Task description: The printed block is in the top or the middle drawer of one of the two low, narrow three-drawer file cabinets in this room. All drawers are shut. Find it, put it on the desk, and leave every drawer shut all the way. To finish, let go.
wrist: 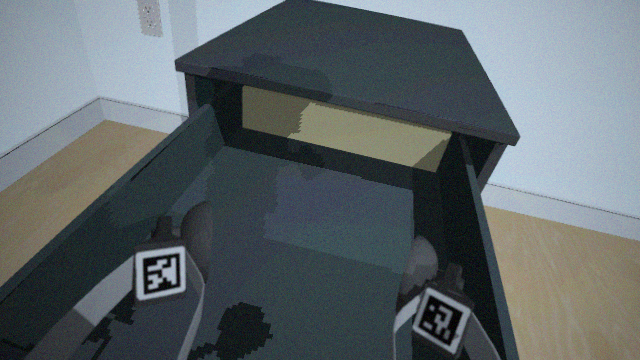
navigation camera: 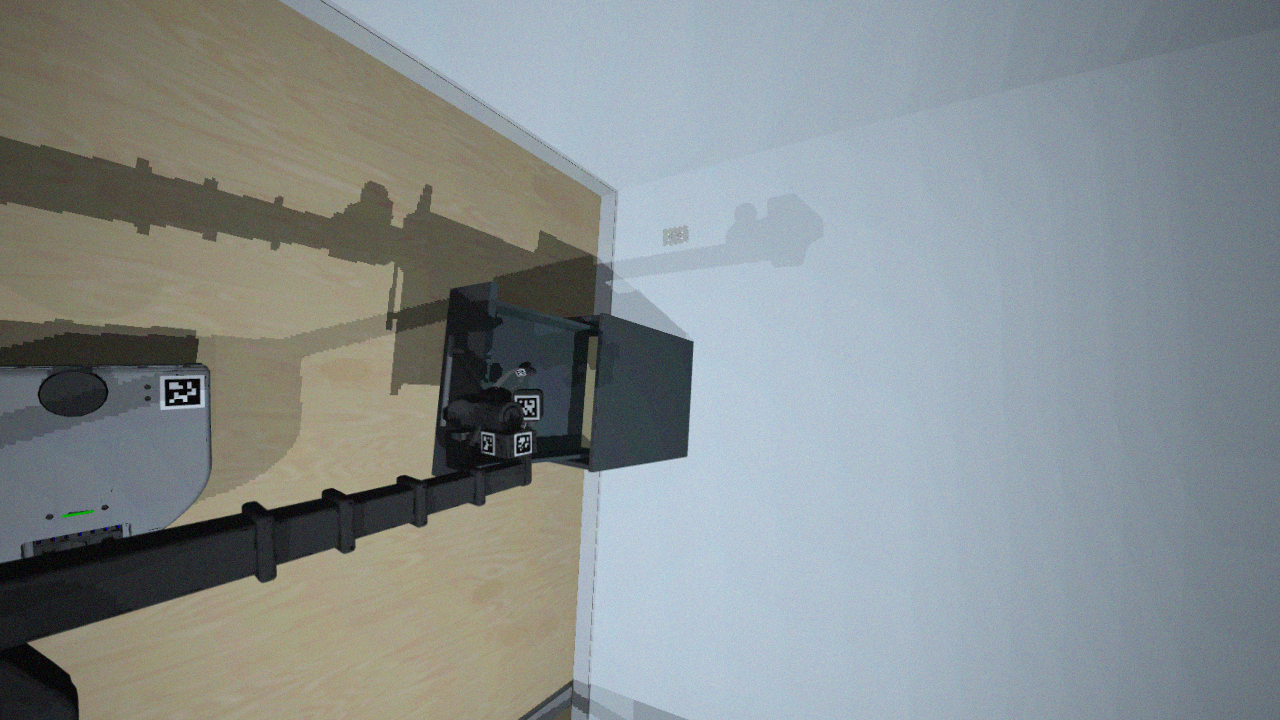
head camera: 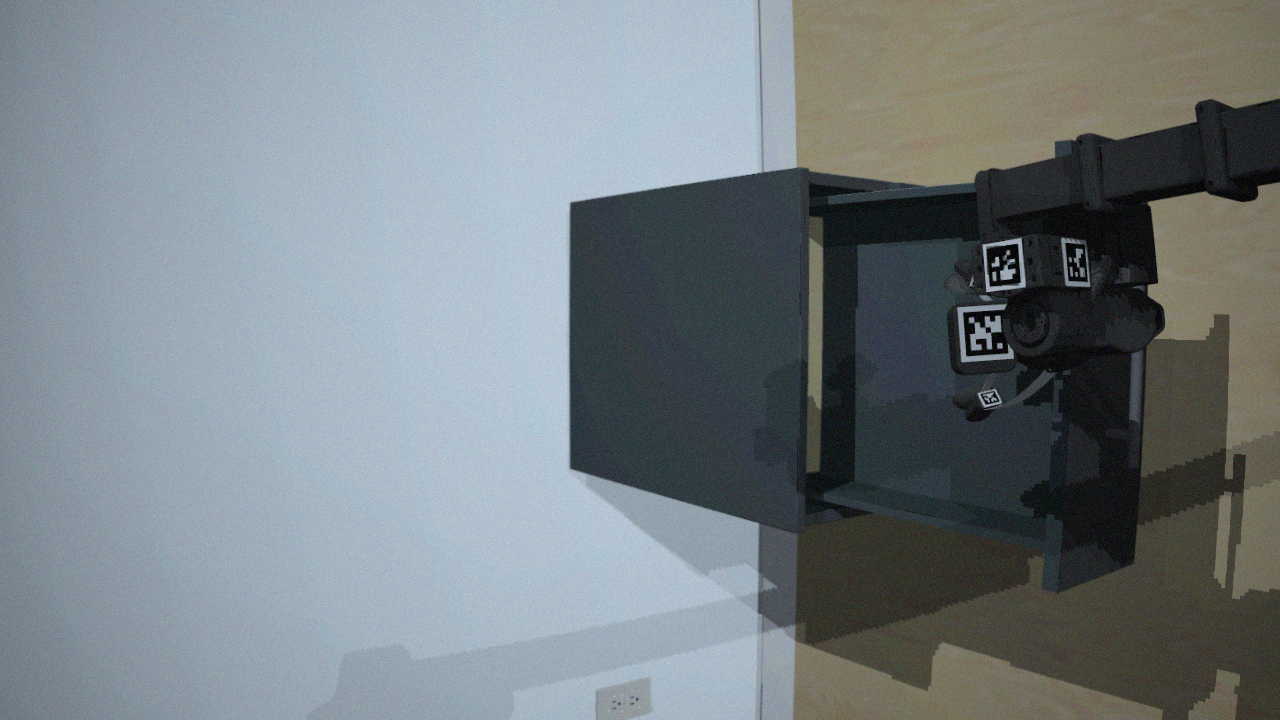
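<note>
A low dark file cabinet [head camera: 689, 340] [navigation camera: 646, 394] [wrist: 360, 55] stands against the wall. The drawer [head camera: 1096, 528] [navigation camera: 469, 306] [wrist: 100, 230] directly under its top is pulled far out. My gripper [head camera: 964, 342] [navigation camera: 529, 401] [wrist: 309, 245] is open over this drawer, with its fingers pointing toward the cabinet and apart. No thing shows between the fingers. The drawer floor [wrist: 340, 220] shows in the wrist view with shadows on it, and no block shows there. The part near the drawer front is hidden by the wrist. The printed block, the desk and the second cabinet do not show.
My telescoping arm [head camera: 1136, 165] [navigation camera: 358, 519] reaches across above the wood floor to the drawer front. My base [navigation camera: 107, 447] is at the left in the navigation view. The wall [head camera: 268, 313] [navigation camera: 939, 402] with a socket [head camera: 623, 698] [navigation camera: 675, 235] [wrist: 150, 17] rises behind the cabinet.
</note>
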